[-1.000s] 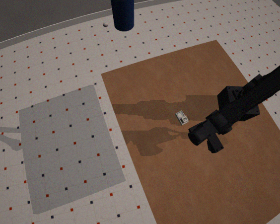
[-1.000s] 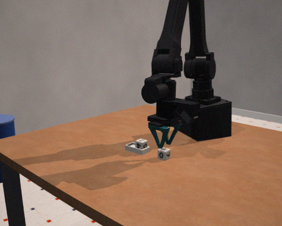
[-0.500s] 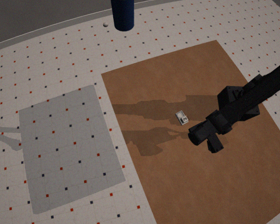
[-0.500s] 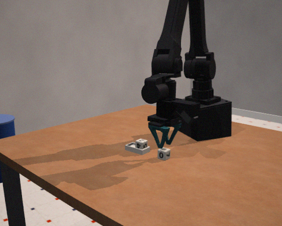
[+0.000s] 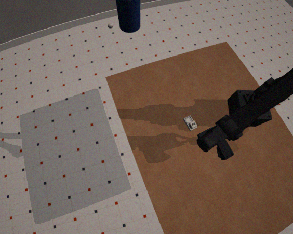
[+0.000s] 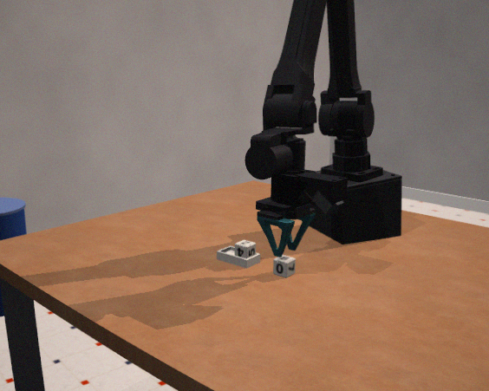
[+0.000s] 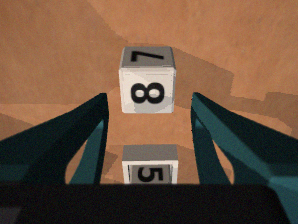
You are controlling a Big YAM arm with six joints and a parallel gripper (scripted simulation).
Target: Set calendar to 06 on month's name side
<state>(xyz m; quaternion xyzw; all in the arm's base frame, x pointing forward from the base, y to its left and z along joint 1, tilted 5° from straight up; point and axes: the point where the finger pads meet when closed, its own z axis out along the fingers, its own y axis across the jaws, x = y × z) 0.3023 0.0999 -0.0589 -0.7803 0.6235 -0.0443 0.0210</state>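
Right now my hand is 3 cm above the white digit cube. The rest, counted from my hand: white tray (2 cm ahead, 10 cm to the right, 4 cm below).
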